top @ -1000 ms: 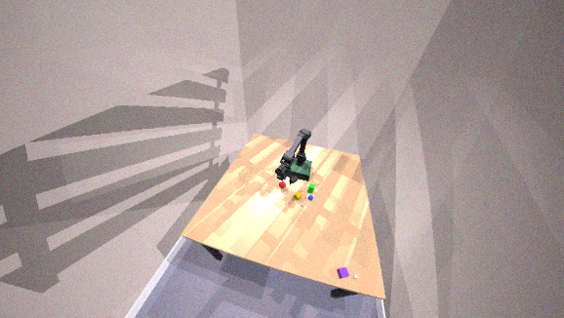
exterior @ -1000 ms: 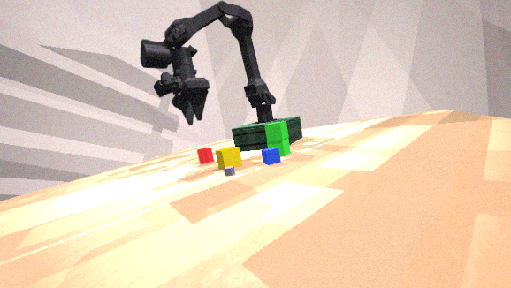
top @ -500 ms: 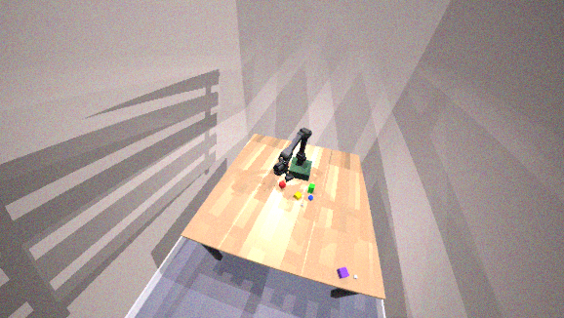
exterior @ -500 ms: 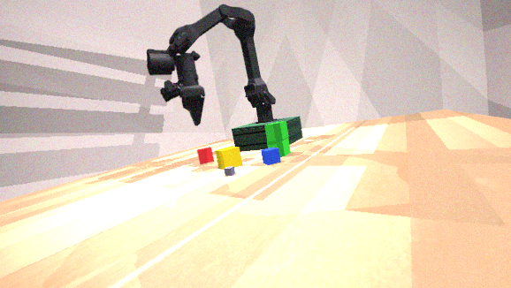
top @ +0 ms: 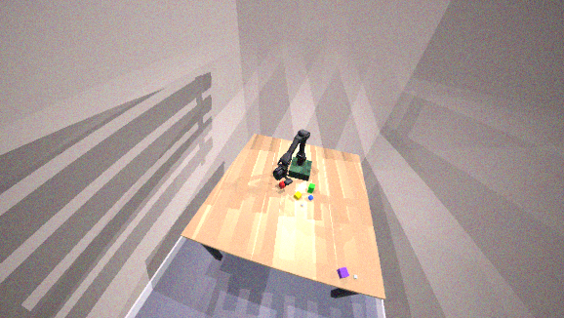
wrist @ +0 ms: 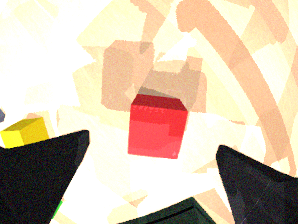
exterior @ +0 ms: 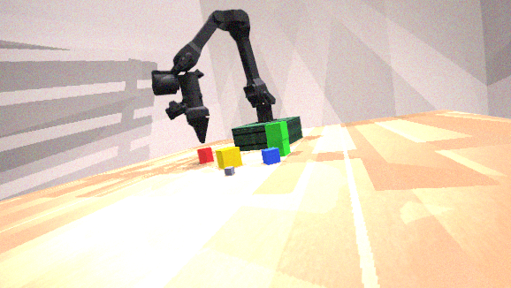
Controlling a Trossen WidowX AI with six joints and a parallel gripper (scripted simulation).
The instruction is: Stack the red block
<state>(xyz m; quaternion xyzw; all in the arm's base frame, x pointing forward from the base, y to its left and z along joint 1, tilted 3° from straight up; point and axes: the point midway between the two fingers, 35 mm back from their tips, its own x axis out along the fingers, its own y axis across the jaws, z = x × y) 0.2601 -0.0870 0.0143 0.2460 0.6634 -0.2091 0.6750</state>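
Now: gripper tip 40 mm above the red block. The rest, counted from my gripper tip: blue block (260 mm to the left, 50 mm below, 30 mm ahead); tiny grey cube (210 mm to the left, 120 mm ahead, 50 mm below); yellow block (150 mm to the left, 60 mm ahead, 40 mm below).
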